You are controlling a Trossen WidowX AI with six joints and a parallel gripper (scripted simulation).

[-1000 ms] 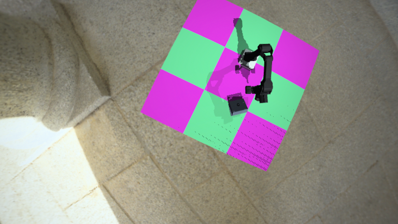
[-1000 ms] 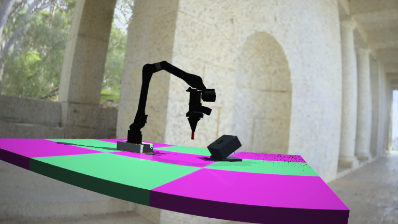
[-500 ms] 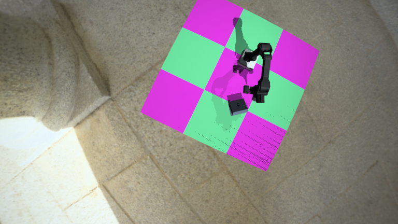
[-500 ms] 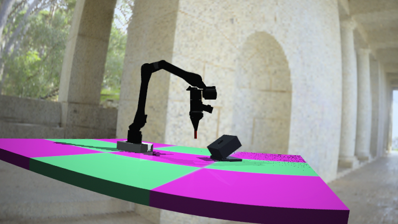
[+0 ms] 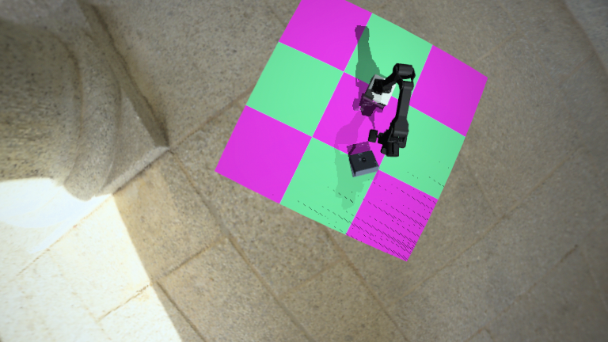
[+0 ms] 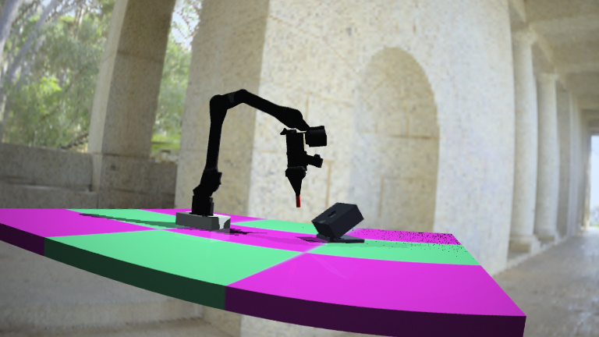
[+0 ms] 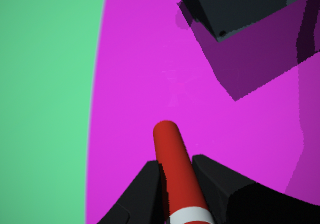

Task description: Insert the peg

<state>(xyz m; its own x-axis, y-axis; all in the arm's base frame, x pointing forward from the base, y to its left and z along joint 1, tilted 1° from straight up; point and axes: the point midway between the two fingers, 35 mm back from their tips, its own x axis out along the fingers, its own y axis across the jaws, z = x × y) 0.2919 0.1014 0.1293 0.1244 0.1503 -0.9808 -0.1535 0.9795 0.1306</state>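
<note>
Right now my gripper tip is 140 mm short of the dark sloped panel, 70 mm above it and 40 mm to the left of it. From my gripper tip the other things lie so: thin foot plate (150 mm ahead, 130 mm below, 40 mm to the right); then red peg (20 mm above).
</note>
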